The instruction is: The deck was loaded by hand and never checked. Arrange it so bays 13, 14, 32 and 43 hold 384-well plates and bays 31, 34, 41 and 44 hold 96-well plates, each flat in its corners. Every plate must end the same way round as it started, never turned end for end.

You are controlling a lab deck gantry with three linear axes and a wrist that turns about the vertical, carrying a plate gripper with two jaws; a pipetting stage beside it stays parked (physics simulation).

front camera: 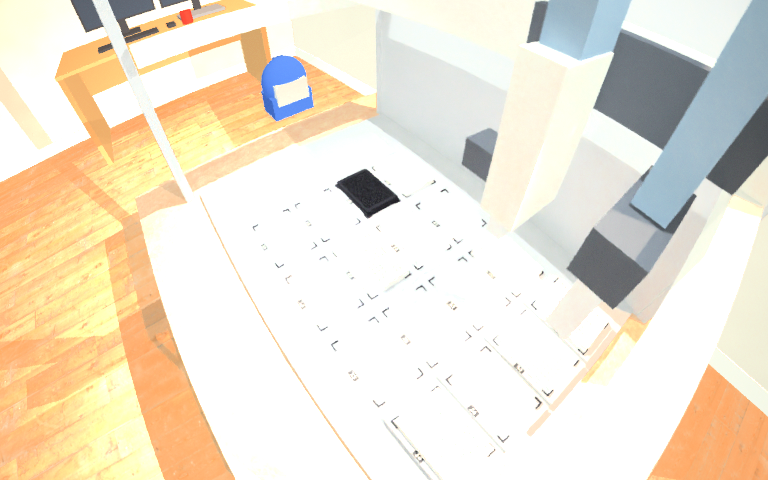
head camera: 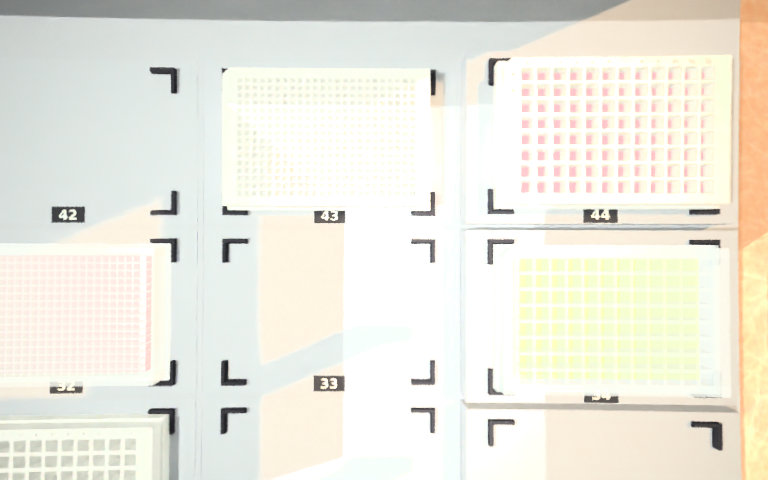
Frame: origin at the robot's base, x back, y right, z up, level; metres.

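Seen in the pictures: gripper, fingertip midpoint: point(front camera: 573, 309); robot's base, link origin: point(front camera: 254, 227).
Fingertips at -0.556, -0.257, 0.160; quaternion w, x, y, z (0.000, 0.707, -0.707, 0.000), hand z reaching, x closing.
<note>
Pixels of each thing's top centre, then the offset from my fingertips to it, as dx, dy, dz. "pt": a spot on its surface instead.
- pale 384-well plate, top centre: point(head camera: 326, 137) point(front camera: 508, 258) +0.164, -0.107, -0.146
- pink 96-well plate, top centre: point(head camera: 616, 130) point(front camera: 573, 311) -0.001, -0.107, -0.131
- yellow 96-well plate, top centre: point(head camera: 615, 321) point(front camera: 539, 347) +0.000, +0.000, -0.131
- pink 384-well plate, top centre: point(head camera: 46, 316) point(front camera: 413, 232) +0.328, +0.000, -0.146
- black plate, top centre: point(front camera: 366, 188) +0.492, +0.000, -0.146
- grey-white 96-well plate, surface spot: point(head camera: 67, 455) pt +0.318, +0.084, -0.150
The gripper point(front camera: 581, 314) hangs under the dark block at the right of the front view, near bay 44; its pale jaws are washed out and their opening cannot be made out. In the head view, a pale 384-well plate point(head camera: 325, 138) lies in bay 43, a pink 96-well plate point(head camera: 617, 130) in bay 44, a yellow 96-well plate point(head camera: 608, 319) in bay 34 and a pink 384-well plate point(head camera: 73, 316) in bay 32, partly in view. A black plate point(front camera: 367, 191) lies at the far left, apparently in bay 31. Bays 13, 14 and 41 do not show in the head view.
A grey-white 96-well plate point(head camera: 67, 455) shows in part below bay 32. The pale pipetting stage point(front camera: 529, 130) hangs left of the dark gripper block point(front camera: 614, 260). A dark box point(front camera: 480, 151) stands behind the deck. A pale post point(front camera: 148, 107) rises at the deck's far left.
</note>
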